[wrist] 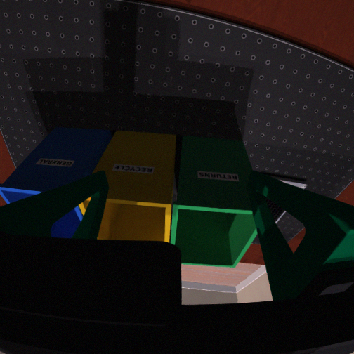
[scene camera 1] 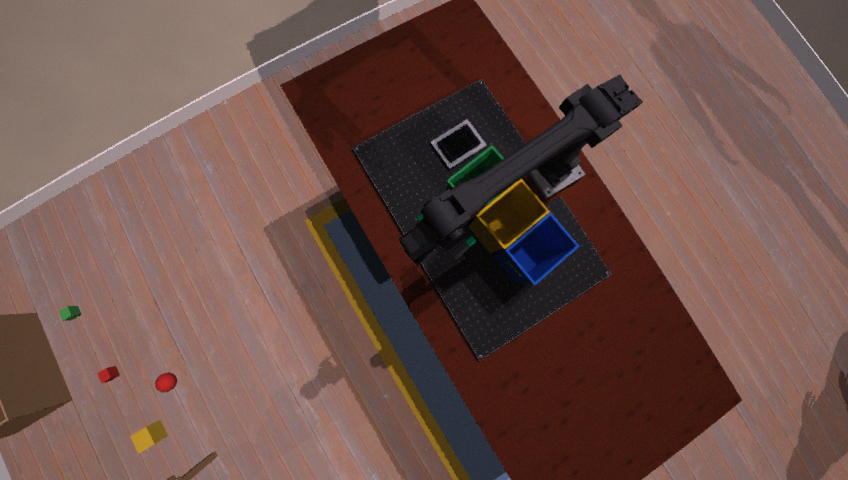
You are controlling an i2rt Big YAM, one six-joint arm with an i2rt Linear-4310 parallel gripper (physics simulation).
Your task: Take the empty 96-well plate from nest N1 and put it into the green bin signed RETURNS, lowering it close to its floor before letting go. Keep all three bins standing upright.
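Places are measured from the arm's base along level axes (x ahead, y left, z up), in metres.
Where they show: arm's base, origin of its link: (scene camera 1: 551, 168).
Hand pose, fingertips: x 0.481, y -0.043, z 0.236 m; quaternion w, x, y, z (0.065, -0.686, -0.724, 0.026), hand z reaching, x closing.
Note:
Things, the pixels of their top centre, and the offset from my fingertips. "pt": a spot on its surface instead. Level surfaces: height alone.
- light rectangular nest frame, a spot on its surface: (scene camera 1: 446, 160) pt dx -0.208, dy -0.213, dz -0.237 m
- yellow RECYCLE bin, centre of its top: (scene camera 1: 513, 213) dx -0.199, dy +0.073, dz -0.069 m
- blue GENERAL bin, centre of its top: (scene camera 1: 542, 248) dx -0.198, dy +0.205, dz -0.069 m
- black perforated board, height of its surface: dz -0.248 m
A dark plate with a grid of wells (scene camera 1: 458, 143) (wrist: 276, 206) sits in a light rectangular nest frame (scene camera 1: 446, 160) (wrist: 295, 184) beside the bins; no N1 sign is readable. In the wrist view, my right finger partly covers them. The green bin signed RETURNS (scene camera 1: 484, 161) (wrist: 215, 155) stands upright next to the nest; its visible inside looks empty, and my arm covers part of it in the scene view. My gripper (scene camera 1: 446, 231) (wrist: 177, 178) is open and empty, high above the board at the front side of the bins, away from the nest.
The yellow RECYCLE bin (scene camera 1: 515, 211) (wrist: 145, 150) and blue GENERAL bin (scene camera 1: 546, 243) (wrist: 70, 145) stand upright in a row beside the green one on the black perforated board (scene camera 1: 392, 166) (wrist: 300, 100). My arm (scene camera 1: 523, 157) crosses above the green bin and the yellow bin's edge.

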